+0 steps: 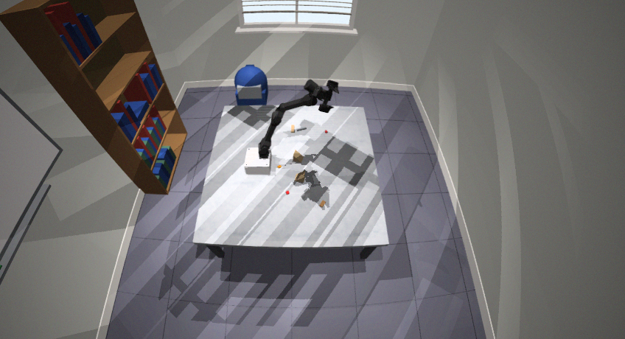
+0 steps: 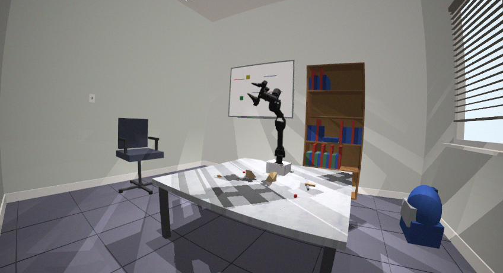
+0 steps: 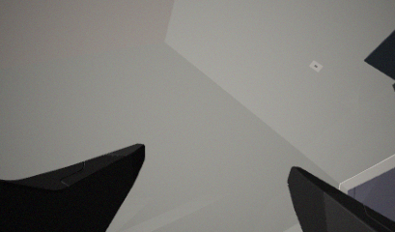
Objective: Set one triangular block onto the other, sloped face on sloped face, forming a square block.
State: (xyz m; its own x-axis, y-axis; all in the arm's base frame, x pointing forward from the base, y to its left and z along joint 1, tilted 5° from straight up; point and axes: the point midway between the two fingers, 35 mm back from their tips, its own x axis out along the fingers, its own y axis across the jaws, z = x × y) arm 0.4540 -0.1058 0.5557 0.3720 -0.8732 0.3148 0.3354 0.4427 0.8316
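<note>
Right now my gripper tip is 670 mm above the wooden triangular block, 170 mm past it and 60 mm to the left of it. Round my gripper tip: red cube 680 mm below, 280 mm behind, 170 mm to the right; then grey bar 680 mm below, 420 mm to the left, 160 mm behind; then orange block 680 mm below, 340 mm behind, 50 mm to the left.
</note>
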